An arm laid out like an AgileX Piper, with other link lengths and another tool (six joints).
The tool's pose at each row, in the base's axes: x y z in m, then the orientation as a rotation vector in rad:
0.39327 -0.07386 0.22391 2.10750 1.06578 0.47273
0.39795 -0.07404 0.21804 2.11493 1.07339 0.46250
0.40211 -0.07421 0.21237 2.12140 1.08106 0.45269
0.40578 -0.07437 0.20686 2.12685 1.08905 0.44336
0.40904 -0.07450 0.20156 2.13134 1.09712 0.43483
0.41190 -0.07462 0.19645 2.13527 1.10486 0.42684
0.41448 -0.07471 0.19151 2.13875 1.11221 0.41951
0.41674 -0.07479 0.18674 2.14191 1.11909 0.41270
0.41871 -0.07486 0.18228 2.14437 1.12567 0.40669
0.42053 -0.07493 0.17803 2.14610 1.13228 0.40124
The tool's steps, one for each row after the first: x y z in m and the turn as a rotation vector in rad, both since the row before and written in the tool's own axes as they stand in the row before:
0.00260 -0.00171 0.00683 0.01140 -0.00289 -0.00415
0.00233 -0.00177 0.00640 0.01057 -0.00267 -0.00446
0.00207 -0.00185 0.00601 0.00978 -0.00232 -0.00492
0.00188 -0.00188 0.00563 0.00888 -0.00185 -0.00513
0.00167 -0.00192 0.00528 0.00819 -0.00167 -0.00501
0.00154 -0.00192 0.00500 0.00753 -0.00143 -0.00478
0.00138 -0.00195 0.00471 0.00697 -0.00130 -0.00448
0.00122 -0.00188 0.00433 0.00611 -0.00098 -0.00438
0.00114 -0.00179 0.00411 0.00541 -0.00070 -0.00455

